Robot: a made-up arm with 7 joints.
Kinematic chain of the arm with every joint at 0, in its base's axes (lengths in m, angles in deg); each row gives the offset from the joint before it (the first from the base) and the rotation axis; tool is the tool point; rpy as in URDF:
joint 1: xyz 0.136 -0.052 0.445 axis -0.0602 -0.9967 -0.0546
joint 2: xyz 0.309 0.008 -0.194 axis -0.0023 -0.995 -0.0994
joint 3: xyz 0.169 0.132 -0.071 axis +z
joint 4: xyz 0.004 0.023 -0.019 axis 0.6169 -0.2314 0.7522
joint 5: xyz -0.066 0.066 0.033 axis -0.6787 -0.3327 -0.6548
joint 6: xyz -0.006 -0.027 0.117 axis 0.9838 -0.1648 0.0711
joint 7: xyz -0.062 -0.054 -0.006 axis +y
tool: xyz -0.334 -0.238 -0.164 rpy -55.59 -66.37 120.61
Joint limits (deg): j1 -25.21..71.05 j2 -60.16..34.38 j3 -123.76..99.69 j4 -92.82..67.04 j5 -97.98..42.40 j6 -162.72..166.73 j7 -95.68..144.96
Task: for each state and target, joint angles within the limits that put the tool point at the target. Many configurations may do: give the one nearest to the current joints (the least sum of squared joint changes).
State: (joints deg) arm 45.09 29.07 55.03 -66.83 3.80 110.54 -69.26
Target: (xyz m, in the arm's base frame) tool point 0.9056 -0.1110 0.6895
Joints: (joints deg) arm 41.58 31.87 44.01 -85.93 27.37 73.37 -76.06
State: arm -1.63 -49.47 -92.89 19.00 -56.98 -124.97 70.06
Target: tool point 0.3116 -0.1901 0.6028
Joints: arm 20.18 -41.42 -70.31 47.35 -77.25 -102.60 47.42
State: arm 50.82 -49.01 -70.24 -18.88 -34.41 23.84 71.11
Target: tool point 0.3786 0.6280 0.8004
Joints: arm 71.05 -34.78 -67.92 -14.02 24.51 8.79 49.77
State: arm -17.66 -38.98 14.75 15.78 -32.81 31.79 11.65
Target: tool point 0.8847 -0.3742 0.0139
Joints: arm 6.39 -20.56 43.38 46.19 -17.86 -4.23 40.13
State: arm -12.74 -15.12 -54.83 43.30 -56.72 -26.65 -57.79
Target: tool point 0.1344 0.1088 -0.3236
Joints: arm -21.09 -24.81 -54.09 39.44 -60.00 -11.34 -55.47
